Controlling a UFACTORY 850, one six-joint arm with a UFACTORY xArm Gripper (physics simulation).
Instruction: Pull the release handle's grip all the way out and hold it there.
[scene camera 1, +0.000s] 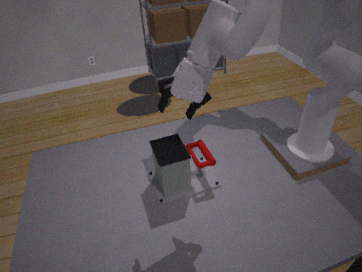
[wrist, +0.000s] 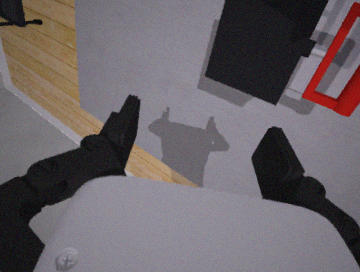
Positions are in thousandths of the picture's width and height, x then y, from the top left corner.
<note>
I see my gripper (scene camera 1: 482, 417) and a pale base plate (scene camera 1: 562, 660).
My gripper is seen too in the wrist view (wrist: 560, 476).
</note>
